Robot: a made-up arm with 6 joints. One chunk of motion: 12 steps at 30 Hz.
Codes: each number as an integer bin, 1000 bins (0 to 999) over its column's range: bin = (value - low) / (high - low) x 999, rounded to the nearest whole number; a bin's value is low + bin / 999 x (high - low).
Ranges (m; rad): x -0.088..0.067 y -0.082..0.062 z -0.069..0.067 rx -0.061..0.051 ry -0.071..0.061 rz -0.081..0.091
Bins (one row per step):
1: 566 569 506 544 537 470
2: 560 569 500 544 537 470
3: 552 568 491 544 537 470
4: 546 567 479 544 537 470
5: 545 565 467 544 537 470
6: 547 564 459 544 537 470
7: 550 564 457 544 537 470
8: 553 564 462 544 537 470
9: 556 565 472 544 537 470
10: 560 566 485 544 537 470
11: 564 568 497 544 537 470
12: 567 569 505 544 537 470
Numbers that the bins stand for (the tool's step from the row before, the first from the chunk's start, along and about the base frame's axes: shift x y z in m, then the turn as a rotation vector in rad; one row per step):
1: -0.00018 0.00002 -0.00012 -0.00001 -0.00005 -0.00008
2: -0.00111 0.00002 -0.00093 -0.00001 -0.00005 -0.00008
3: -0.00235 -0.00013 -0.00216 -0.00001 -0.00005 -0.00008
4: -0.00329 -0.00027 -0.00379 -0.00001 -0.00005 -0.00008
5: -0.00344 -0.00056 -0.00542 -0.00001 -0.00005 -0.00008
6: -0.00313 -0.00070 -0.00651 -0.00001 -0.00005 -0.00008
7: -0.00266 -0.00070 -0.00679 -0.00001 -0.00005 -0.00008
8: -0.00220 -0.00070 -0.00611 -0.00001 -0.00005 -0.00008
9: -0.00173 -0.00056 -0.00474 -0.00001 -0.00005 -0.00008
10: -0.00111 -0.00041 -0.00297 -0.00001 -0.00005 -0.00008
11: -0.00049 -0.00013 -0.00134 -0.00001 -0.00005 -0.00008
12: -0.00003 0.00002 -0.00025 -0.00001 -0.00005 -0.00008

